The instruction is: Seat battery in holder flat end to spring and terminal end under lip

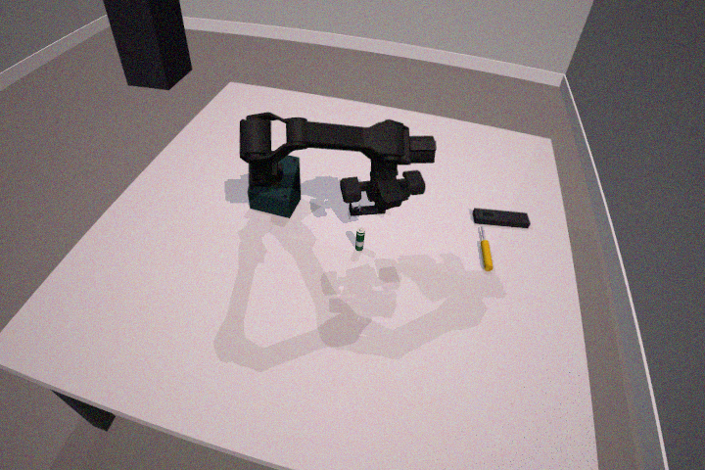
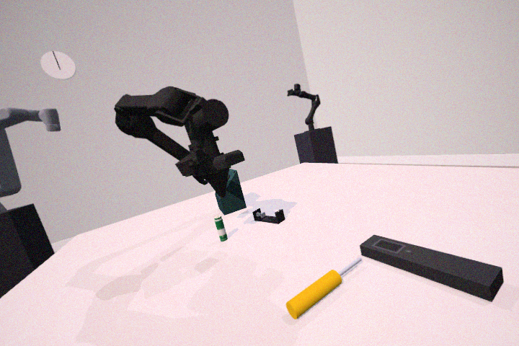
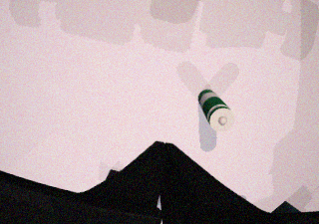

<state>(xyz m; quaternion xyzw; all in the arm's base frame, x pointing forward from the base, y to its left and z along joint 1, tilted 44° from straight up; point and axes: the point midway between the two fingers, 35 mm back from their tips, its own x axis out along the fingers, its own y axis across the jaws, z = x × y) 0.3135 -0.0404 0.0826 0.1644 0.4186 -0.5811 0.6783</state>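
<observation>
My gripper tip is now 9 cm above the battery, 4 cm past it and 2 cm to the left of it. The rest, counted from my gripper tip: yellow-handled screwdriver 29 cm ahead, 11 cm below, 7 cm to the left; then long black bar 34 cm ahead, 19 cm to the left, 11 cm below.
</observation>
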